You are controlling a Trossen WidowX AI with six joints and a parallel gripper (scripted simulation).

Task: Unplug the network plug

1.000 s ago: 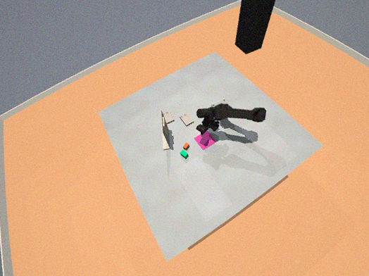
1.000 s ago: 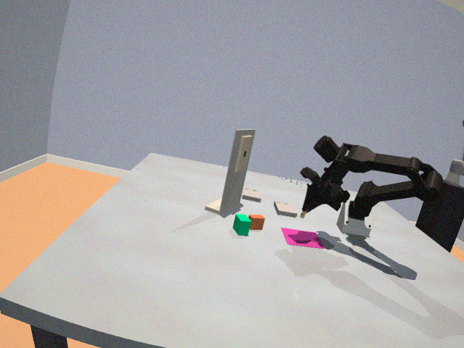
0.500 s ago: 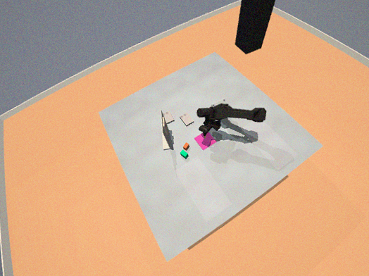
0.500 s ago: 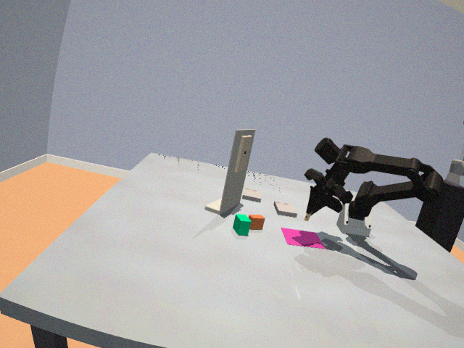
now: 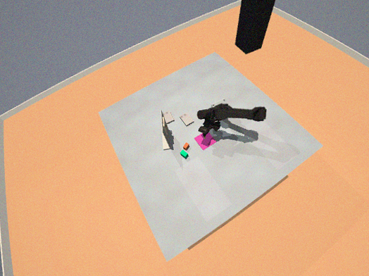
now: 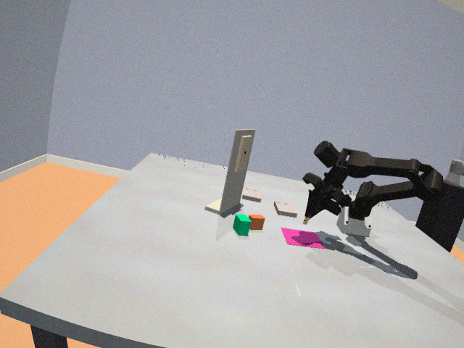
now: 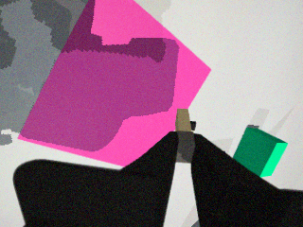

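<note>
Right now my gripper tip is 1 cm past the marked square and 7 cm above it. Also, from my gripper tip: network plug (right at my gripper tip); brown cube (14 cm ahead, 1 cm to the right, 5 cm below); green cube (18 cm ahead, 4 cm to the left, 4 cm below).
</note>
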